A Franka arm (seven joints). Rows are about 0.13 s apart.
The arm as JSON. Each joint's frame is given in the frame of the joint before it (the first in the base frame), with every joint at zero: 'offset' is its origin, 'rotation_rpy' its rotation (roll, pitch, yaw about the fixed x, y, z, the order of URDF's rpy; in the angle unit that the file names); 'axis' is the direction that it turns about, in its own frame. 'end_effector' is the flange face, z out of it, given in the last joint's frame.
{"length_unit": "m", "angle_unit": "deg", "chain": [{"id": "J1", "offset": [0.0, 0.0, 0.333], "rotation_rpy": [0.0, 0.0, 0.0], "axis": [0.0, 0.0, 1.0]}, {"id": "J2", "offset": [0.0, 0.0, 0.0], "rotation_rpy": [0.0, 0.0, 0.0], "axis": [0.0, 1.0, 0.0]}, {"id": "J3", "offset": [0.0, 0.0, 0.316], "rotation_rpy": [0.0, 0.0, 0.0], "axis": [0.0, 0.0, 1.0]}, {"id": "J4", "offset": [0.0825, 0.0, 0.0], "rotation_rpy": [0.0, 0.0, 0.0], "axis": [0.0, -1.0, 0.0]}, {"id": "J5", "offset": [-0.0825, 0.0, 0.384], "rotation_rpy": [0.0, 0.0, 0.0], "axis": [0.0, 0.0, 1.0]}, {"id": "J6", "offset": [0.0, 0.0, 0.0], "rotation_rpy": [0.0, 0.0, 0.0], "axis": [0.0, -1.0, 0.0]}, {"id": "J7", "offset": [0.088, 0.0, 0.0], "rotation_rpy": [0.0, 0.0, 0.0], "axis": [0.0, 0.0, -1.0]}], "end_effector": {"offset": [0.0, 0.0, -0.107], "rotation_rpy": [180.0, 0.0, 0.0]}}
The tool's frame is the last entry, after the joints.
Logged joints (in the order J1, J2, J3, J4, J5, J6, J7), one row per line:
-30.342, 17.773, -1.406, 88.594, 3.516, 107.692, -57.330
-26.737, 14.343, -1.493, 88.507, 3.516, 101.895, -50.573
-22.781, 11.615, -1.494, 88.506, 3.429, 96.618, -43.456
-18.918, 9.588, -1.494, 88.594, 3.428, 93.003, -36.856
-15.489, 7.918, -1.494, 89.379, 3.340, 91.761, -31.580
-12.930, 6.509, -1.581, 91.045, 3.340, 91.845, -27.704
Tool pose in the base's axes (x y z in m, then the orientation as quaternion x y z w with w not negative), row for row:
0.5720, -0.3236, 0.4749, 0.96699, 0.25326, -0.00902, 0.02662
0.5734, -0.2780, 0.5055, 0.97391, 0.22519, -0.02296, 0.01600
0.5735, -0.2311, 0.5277, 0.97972, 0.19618, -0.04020, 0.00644
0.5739, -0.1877, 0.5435, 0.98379, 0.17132, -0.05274, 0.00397
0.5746, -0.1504, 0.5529, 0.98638, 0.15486, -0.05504, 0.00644
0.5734, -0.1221, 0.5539, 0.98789, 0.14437, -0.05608, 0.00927
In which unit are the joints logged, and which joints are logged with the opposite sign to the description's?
The joints are logged in degrees. Opposite sign: J3, J4, J5.
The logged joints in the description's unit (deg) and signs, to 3 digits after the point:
-30.342, 17.773, 1.406, -88.594, -3.516, 107.692, -57.330
-26.737, 14.343, 1.493, -88.507, -3.516, 101.895, -50.573
-22.781, 11.615, 1.494, -88.506, -3.429, 96.618, -43.456
-18.918, 9.588, 1.494, -88.594, -3.428, 93.003, -36.856
-15.489, 7.918, 1.494, -89.379, -3.340, 91.761, -31.580
-12.930, 6.509, 1.581, -91.045, -3.340, 91.845, -27.704

